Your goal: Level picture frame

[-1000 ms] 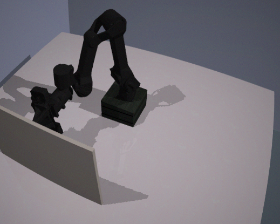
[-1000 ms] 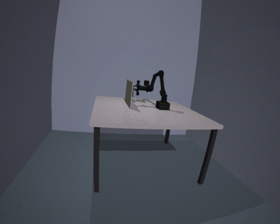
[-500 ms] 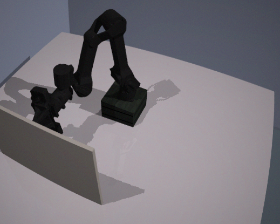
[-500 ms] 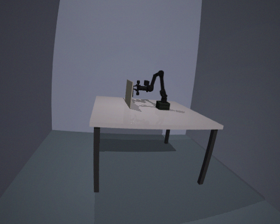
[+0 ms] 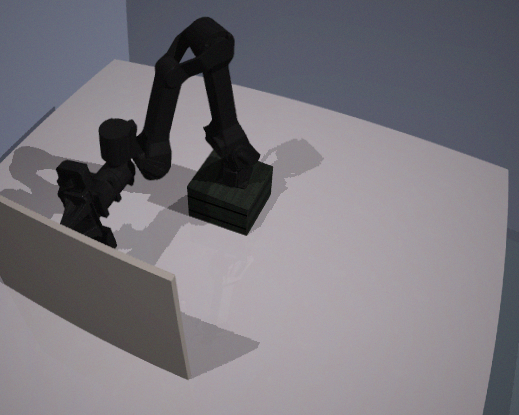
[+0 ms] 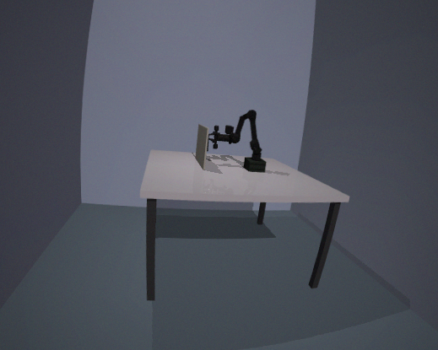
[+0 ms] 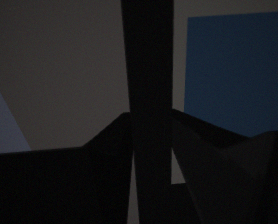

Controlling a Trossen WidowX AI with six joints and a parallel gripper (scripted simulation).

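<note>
Right now my gripper tip is 10 mm short of the picture frame, 10 mm to the right of it and 50 mm above it. Round my gripper tip: wall panel: 20 mm ahead, 10 mm to the left, 70 mm below.
</note>
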